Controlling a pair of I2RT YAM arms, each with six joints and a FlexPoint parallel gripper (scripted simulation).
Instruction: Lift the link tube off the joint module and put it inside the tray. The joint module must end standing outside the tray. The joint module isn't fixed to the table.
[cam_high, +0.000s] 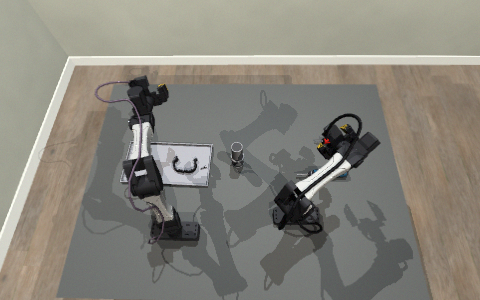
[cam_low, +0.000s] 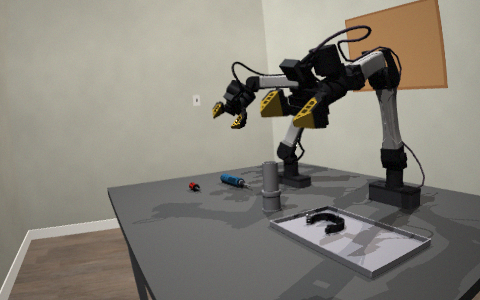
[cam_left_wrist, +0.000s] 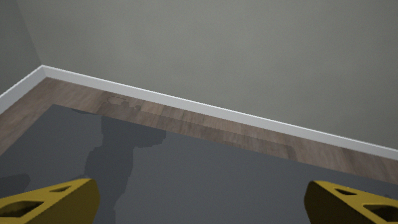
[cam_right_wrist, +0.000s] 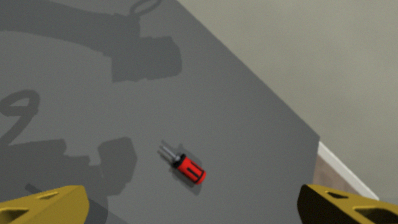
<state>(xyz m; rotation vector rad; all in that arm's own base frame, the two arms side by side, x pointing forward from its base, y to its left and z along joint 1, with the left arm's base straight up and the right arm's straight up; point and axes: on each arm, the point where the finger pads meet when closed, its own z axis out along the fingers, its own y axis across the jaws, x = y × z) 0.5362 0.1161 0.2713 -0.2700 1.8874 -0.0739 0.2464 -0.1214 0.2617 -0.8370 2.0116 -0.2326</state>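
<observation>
The grey link tube lies 340 mm to the right of my left hand, 240 mm behind it and 210 mm below it. Round my left hand: joint module 340 mm to the right, 290 mm below, 240 mm behind; black curved part 300 mm below, 240 mm behind, 80 mm to the right; tray 310 mm below, 210 mm behind, 10 mm to the left.
</observation>
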